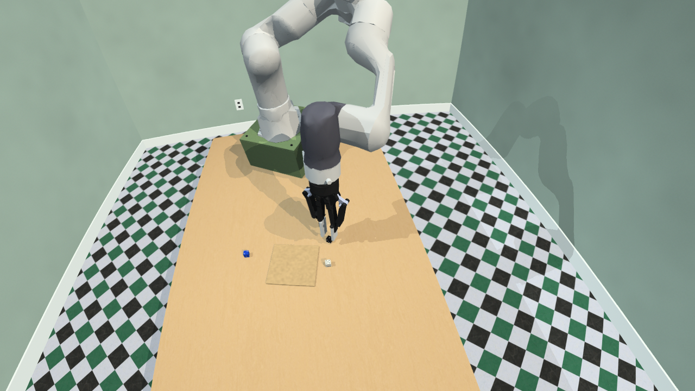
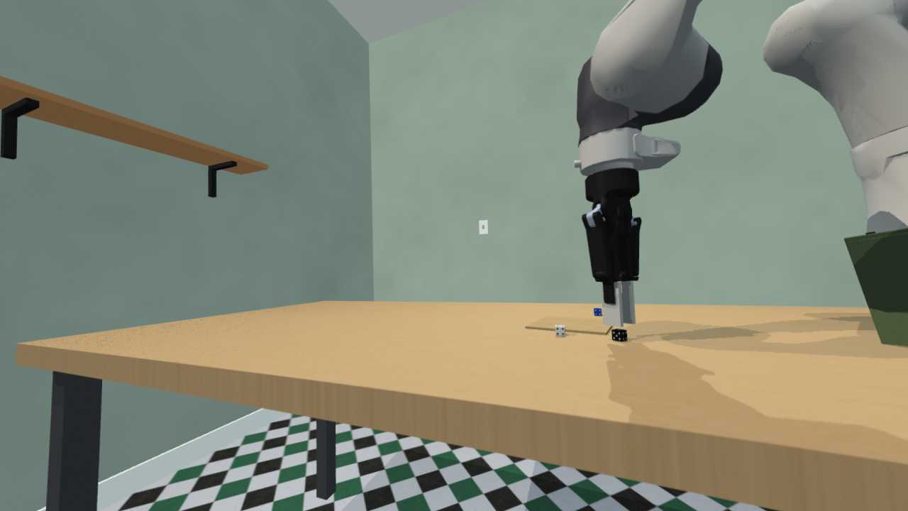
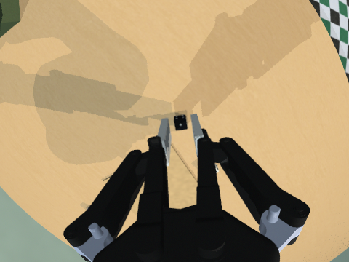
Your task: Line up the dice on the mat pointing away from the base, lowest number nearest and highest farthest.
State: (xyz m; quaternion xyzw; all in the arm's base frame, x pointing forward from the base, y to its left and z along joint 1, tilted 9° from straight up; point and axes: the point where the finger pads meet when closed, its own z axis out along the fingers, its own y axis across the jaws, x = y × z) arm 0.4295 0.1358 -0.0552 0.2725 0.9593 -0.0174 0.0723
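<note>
Right now the black die is 50 mm below my hand. From my hand the other things lie so: blue die (260 mm to the right, 50 mm below, 30 mm ahead); tan mat (110 mm to the right, 80 mm ahead, 60 mm below); white die (90 mm ahead, 50 mm below, 10 mm to the right).
</note>
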